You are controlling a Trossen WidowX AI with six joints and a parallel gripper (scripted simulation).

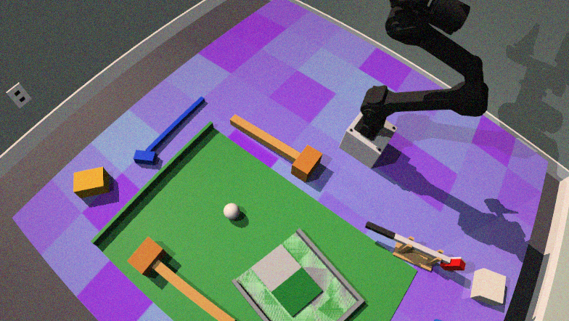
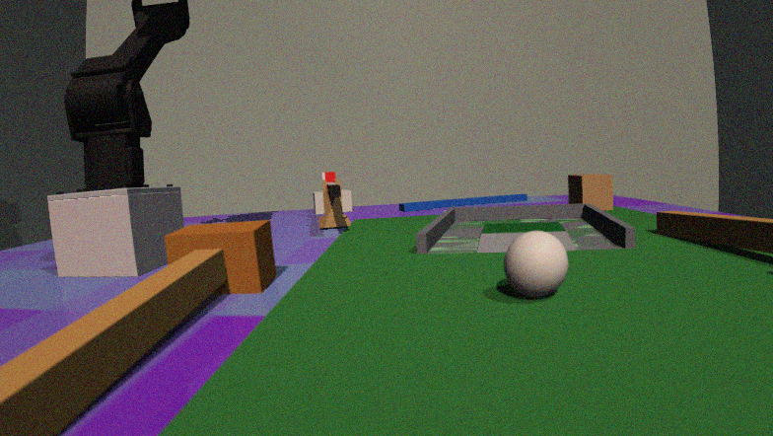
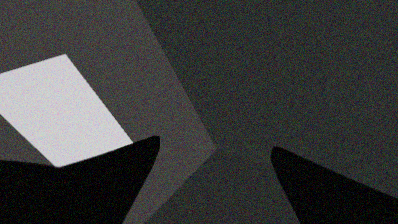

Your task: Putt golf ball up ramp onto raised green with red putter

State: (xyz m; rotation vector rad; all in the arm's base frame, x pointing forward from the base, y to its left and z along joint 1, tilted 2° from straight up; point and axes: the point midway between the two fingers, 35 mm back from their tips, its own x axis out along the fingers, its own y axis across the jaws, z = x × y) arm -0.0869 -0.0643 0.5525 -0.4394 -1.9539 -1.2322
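My gripper tip is 64 cm above the tan putter stand, 35 cm to the right of it and 32 cm short of it. Also, from my gripper tip: white block (65 cm below, 59 cm to the left, 28 cm ahead); then blue putter (66 cm below, 43 cm to the right, 43 cm ahead); then white golf ball (65 cm below, 52 cm ahead, 12 cm to the right).
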